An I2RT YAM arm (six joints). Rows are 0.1 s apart.
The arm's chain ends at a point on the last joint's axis. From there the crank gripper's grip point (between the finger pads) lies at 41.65 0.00 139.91 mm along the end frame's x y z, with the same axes.
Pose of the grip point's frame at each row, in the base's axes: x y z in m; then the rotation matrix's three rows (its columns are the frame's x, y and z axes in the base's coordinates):
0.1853 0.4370 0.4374; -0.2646 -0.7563 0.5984; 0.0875 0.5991 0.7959; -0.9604 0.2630 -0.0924
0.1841 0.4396 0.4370; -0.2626 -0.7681 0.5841; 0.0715 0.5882 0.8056; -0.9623 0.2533 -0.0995
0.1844 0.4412 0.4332; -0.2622 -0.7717 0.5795; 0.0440 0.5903 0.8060; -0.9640 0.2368 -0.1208
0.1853 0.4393 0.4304; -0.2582 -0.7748 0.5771; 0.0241 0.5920 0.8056; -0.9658 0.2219 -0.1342
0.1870 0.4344 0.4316; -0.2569 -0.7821 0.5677; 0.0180 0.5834 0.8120; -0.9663 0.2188 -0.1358
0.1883 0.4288 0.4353; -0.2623 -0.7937 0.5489; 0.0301 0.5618 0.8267; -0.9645 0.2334 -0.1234
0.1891 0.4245 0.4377; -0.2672 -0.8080 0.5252; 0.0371 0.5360 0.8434; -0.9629 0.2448 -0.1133
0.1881 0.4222 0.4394; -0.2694 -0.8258 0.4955; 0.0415 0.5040 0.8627; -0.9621 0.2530 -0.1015
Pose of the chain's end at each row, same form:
0.1126 0.3220 0.4903; -0.2646 -0.7563 0.5984; 0.0875 0.5991 0.7959; -0.9604 0.2630 -0.0924
0.1133 0.3239 0.4910; -0.2626 -0.7681 0.5841; 0.0715 0.5882 0.8056; -0.9623 0.2533 -0.0995
0.1142 0.3266 0.4903; -0.2622 -0.7717 0.5795; 0.0440 0.5903 0.8060; -0.9640 0.2368 -0.1208
0.1153 0.3256 0.4894; -0.2582 -0.7748 0.5771; 0.0241 0.5920 0.8056; -0.9658 0.2219 -0.1342
0.1183 0.3200 0.4908; -0.2569 -0.7821 0.5677; 0.0180 0.5834 0.8120; -0.9663 0.2188 -0.1358
0.1224 0.3119 0.4927; -0.2623 -0.7937 0.5489; 0.0301 0.5618 0.8267; -0.9645 0.2334 -0.1234
0.1267 0.3050 0.4937; -0.2672 -0.8080 0.5252; 0.0371 0.5360 0.8434; -0.9629 0.2448 -0.1133
0.1300 0.2998 0.4937; -0.2694 -0.8258 0.4955; 0.0415 0.5040 0.8627; -0.9621 0.2530 -0.1015

